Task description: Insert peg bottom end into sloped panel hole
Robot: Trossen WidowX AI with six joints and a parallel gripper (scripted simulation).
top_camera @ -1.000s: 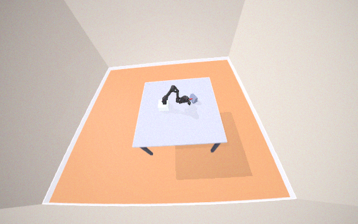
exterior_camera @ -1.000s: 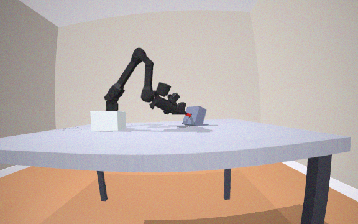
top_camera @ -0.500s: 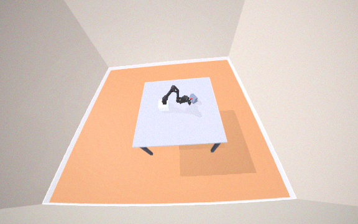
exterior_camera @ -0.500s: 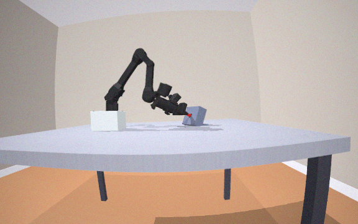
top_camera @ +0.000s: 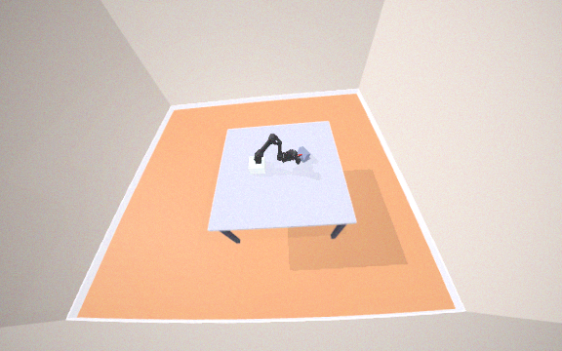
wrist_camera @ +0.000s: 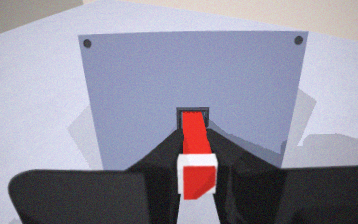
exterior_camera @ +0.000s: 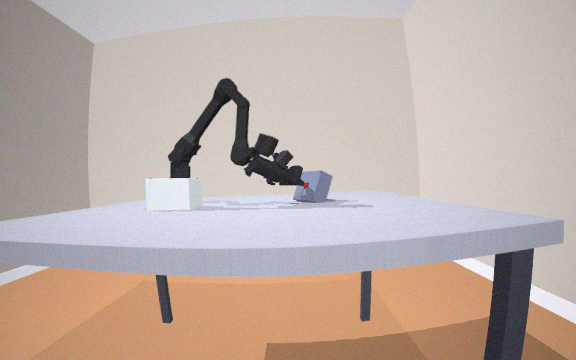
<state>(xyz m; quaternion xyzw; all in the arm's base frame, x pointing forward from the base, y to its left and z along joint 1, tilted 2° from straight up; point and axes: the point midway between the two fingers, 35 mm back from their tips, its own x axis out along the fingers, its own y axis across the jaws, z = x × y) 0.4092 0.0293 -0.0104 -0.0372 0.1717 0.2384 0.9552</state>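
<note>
The grey sloped panel is 4 cm ahead of my gripper tip, 2 cm to the left of it and 2 cm below it. Also, from my gripper tip: red peg 1 cm to the right, 1 cm behind, 1 cm above.
</note>
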